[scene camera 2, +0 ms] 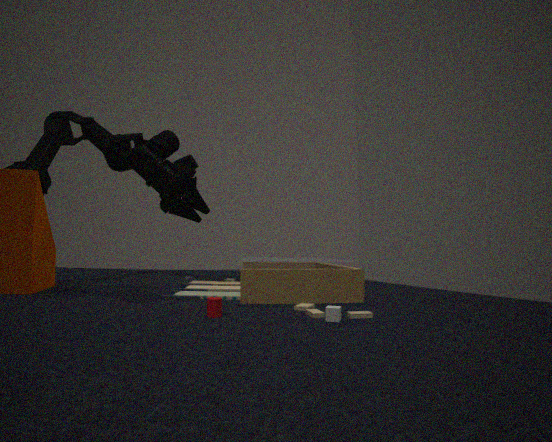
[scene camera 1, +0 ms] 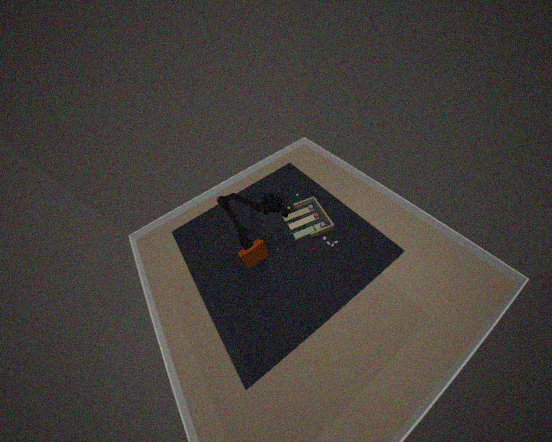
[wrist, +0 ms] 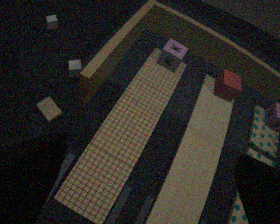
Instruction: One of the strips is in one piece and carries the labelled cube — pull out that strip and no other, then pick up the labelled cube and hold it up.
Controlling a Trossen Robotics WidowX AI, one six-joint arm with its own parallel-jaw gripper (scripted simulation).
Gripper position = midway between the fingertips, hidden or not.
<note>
My gripper point(scene camera 2: 204, 217) is open, with nothing in its grasp.
My gripper shows as well in the wrist view point(wrist: 155, 155).
</note>
